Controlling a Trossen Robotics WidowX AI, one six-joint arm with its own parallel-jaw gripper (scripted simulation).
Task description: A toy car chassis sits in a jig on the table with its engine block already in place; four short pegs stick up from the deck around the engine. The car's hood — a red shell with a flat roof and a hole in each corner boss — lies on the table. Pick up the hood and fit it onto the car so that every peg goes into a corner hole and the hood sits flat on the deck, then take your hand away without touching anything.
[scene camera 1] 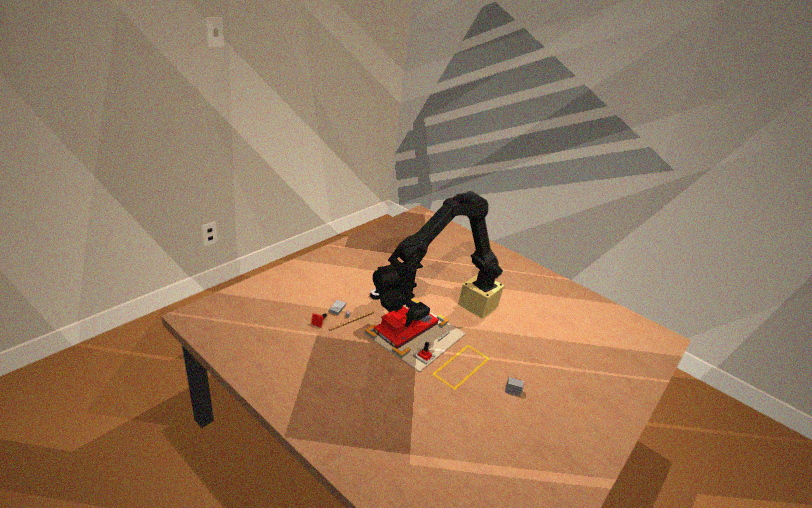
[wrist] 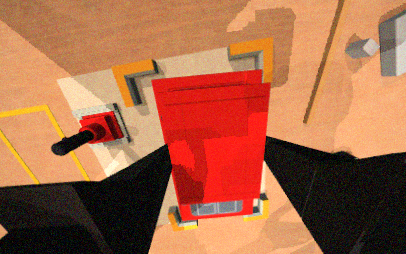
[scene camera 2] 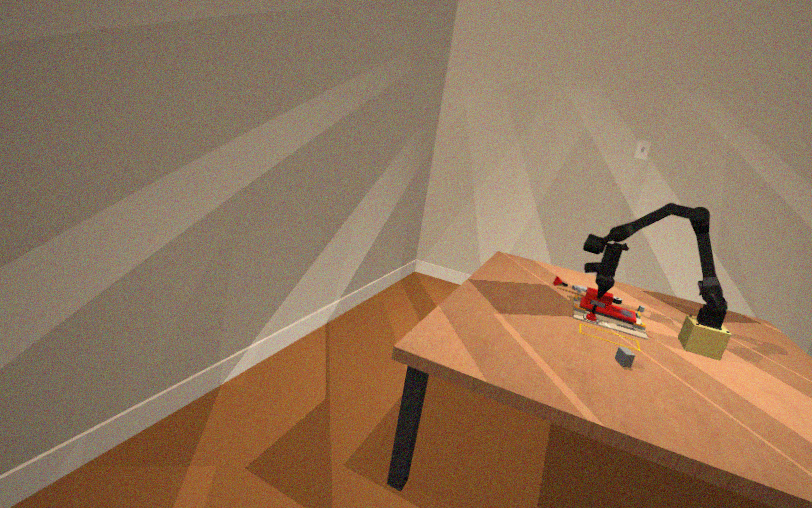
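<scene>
With my gripper [scene camera 1: 398, 320], [scene camera 2: 598, 296], [wrist: 215, 143] I am carrying a red hood [wrist: 216, 135]. There is a jig too, and I see the jig [scene camera 2: 637, 329] from the scene as well as the same jig [wrist: 127, 90] from the wrist.
</scene>
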